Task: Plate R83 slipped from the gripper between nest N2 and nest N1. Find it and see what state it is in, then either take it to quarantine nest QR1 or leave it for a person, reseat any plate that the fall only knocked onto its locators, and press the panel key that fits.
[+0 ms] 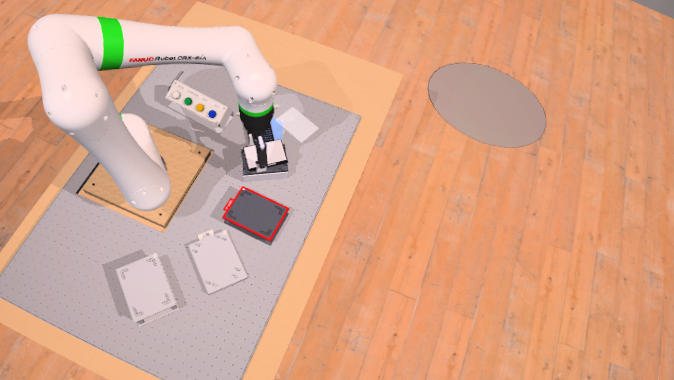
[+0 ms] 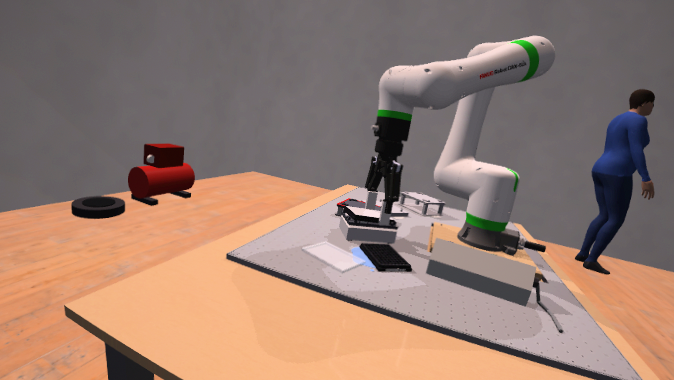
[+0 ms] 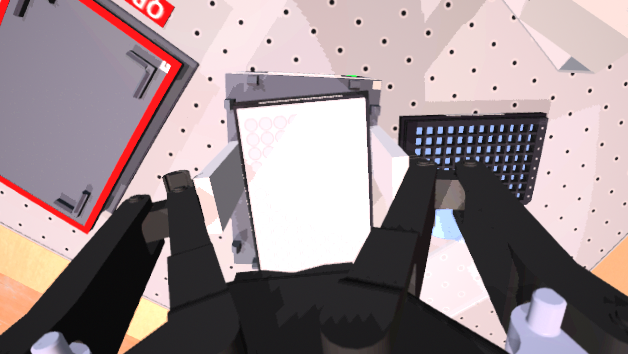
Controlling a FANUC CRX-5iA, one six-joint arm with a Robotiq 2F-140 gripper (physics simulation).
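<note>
A white-topped plate with black sides sits tilted and skewed on a low grey nest. My gripper is shut on it, pads at both long sides. A black well plate lies on the perforated board. A light blue patch and a clear lid lie beside it. The red-rimmed quarantine nest holds no plate. The key panel has white, green, yellow and blue keys.
Two pale nests stand on the board beyond the quarantine nest. A person in blue is on the floor to the right, behind the table. A red compressor and a black ring are on the floor at left.
</note>
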